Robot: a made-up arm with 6 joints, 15 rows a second.
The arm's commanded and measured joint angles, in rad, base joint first. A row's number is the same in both.
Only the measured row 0 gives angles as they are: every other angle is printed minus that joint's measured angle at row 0.
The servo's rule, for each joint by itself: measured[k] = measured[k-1] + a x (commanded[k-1-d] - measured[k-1]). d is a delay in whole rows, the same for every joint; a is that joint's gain. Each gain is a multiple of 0.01, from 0.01 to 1. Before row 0 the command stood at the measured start. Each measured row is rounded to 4 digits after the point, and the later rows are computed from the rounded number. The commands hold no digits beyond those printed.
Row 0, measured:
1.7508 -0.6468 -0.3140 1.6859 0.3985 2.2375
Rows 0 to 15, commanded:
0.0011 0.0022 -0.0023 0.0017 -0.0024 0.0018
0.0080 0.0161 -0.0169 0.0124 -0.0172 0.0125
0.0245 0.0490 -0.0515 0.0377 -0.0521 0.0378
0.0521 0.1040 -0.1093 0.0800 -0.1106 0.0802
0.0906 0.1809 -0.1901 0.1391 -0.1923 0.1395
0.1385 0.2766 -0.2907 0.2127 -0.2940 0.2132
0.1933 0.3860 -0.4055 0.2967 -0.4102 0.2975
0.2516 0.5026 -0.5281 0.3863 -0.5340 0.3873
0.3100 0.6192 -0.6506 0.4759 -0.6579 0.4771
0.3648 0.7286 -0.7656 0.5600 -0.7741 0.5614
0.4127 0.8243 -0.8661 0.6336 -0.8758 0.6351
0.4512 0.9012 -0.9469 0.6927 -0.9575 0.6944
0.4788 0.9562 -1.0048 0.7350 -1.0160 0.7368
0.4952 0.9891 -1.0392 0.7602 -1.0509 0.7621
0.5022 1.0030 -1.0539 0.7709 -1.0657 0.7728
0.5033 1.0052 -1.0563 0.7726 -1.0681 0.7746
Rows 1 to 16, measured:
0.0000 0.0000 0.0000 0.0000 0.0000 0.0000
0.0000 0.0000 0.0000 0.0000 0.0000 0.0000
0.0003 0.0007 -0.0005 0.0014 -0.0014 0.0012
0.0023 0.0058 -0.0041 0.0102 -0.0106 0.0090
0.0081 0.0201 -0.0145 0.0322 -0.0347 0.0289
0.0195 0.0478 -0.0354 0.0704 -0.0787 0.0643
0.0380 0.0917 -0.0694 0.1254 -0.1446 0.1162
0.0641 0.1527 -0.1181 0.1952 -0.2313 0.1831
0.0977 0.2297 -0.1813 0.2764 -0.3351 0.2620
0.1377 0.3198 -0.2576 0.3643 -0.4505 0.3485
0.1825 0.4186 -0.3441 0.4536 -0.5708 0.4372
0.2299 0.5209 -0.4368 0.5387 -0.6887 0.5229
0.2774 0.6210 -0.5312 0.6146 -0.7972 0.6003
0.3226 0.7135 -0.6227 0.6771 -0.8902 0.6652
0.3632 0.7936 -0.7068 0.7234 -0.9632 0.7146
0.3975 0.8581 -0.7799 0.7528 -1.0141 0.7474
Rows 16 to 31, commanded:
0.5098 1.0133 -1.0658 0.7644 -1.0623 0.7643
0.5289 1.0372 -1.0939 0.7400 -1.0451 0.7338
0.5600 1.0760 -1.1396 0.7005 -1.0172 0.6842
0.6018 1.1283 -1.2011 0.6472 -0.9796 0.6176
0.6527 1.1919 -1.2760 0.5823 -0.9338 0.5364
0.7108 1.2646 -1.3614 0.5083 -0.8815 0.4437
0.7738 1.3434 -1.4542 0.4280 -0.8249 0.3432
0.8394 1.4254 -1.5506 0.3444 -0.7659 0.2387
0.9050 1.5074 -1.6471 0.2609 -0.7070 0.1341
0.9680 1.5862 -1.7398 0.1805 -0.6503 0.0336
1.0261 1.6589 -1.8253 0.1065 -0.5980 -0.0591
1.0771 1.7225 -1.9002 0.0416 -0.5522 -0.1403
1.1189 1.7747 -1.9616 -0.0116 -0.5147 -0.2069
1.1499 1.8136 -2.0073 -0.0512 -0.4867 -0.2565
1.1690 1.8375 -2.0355 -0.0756 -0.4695 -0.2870
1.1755 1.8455 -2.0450 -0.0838 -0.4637 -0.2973
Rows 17 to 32, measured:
0.4247 0.9059 -0.8402 0.7673 -1.0440 0.7649
0.4451 0.9387 -0.8877 0.7715 -1.0580 0.7716
0.4619 0.9633 -0.9269 0.7658 -1.0605 0.7666
0.4793 0.9877 -0.9636 0.7452 -1.0516 0.7440
0.5003 1.0168 -1.0023 0.7094 -1.0316 0.7027
0.5267 1.0536 -1.0460 0.6596 -1.0014 0.6440
0.5595 1.0992 -1.0966 0.5978 -0.9622 0.5698
0.5988 1.1538 -1.1549 0.5262 -0.9154 0.4828
0.6443 1.2164 -1.2207 0.4476 -0.8629 0.3865
0.6950 1.2854 -1.2933 0.3650 -0.8066 0.2845
0.7496 1.3587 -1.3711 0.2817 -0.7488 0.1807
0.8064 1.4338 -1.4522 0.2007 -0.6917 0.0792
0.8635 1.5081 -1.5343 0.1253 -0.6374 -0.0162
0.9190 1.5789 -1.6148 0.0583 -0.5880 -0.1018
0.9710 1.6435 -1.6911 0.0024 -0.5455 -0.1743
1.0175 1.6996 -1.7607 -0.0405 -0.5114 -0.2310

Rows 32 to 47, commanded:
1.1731 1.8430 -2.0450 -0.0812 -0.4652 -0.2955
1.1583 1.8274 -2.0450 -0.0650 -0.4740 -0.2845
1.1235 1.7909 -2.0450 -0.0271 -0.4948 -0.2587
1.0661 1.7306 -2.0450 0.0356 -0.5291 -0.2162
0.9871 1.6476 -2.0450 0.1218 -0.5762 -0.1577
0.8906 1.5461 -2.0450 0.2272 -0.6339 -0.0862
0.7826 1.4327 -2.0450 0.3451 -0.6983 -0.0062
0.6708 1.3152 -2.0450 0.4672 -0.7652 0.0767
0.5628 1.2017 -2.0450 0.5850 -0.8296 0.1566
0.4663 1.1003 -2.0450 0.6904 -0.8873 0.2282
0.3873 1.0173 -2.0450 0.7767 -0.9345 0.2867
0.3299 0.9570 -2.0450 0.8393 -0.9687 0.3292
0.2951 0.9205 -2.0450 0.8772 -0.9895 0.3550
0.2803 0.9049 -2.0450 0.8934 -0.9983 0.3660
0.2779 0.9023 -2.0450 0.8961 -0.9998 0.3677
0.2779 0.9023 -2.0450 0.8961 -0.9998 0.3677
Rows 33 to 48, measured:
1.0569 1.7451 -1.8212 -0.0686 -0.4871 -0.2696
1.0877 1.7782 -1.8704 -0.0808 -0.4735 -0.2887
1.1099 1.7996 -1.9088 -0.0811 -0.4687 -0.2934
1.1225 1.8088 -1.9388 -0.0682 -0.4718 -0.2873
1.1228 1.8029 -1.9622 -0.0353 -0.4851 -0.2676
1.1081 1.7790 -1.9804 0.0214 -0.5106 -0.2321
1.0766 1.7356 -1.9946 0.1017 -0.5486 -0.1808
1.0282 1.6731 -2.0057 0.2021 -0.5981 -0.1155
0.9643 1.5938 -2.0143 0.3165 -0.6562 -0.0401
0.8880 1.5019 -2.0211 0.4371 -0.7194 0.0405
0.8034 1.4028 -2.0264 0.5554 -0.7833 0.1206
0.7158 1.3030 -2.0305 0.6634 -0.8436 0.1948
0.6304 1.2087 -2.0337 0.7540 -0.8963 0.2582
0.5523 1.1256 -2.0362 0.8222 -0.9383 0.3072
0.4854 1.0579 -2.0381 0.8662 -0.9680 0.3402
0.4321 1.0074 -2.0396 0.8880 -0.9856 0.3580

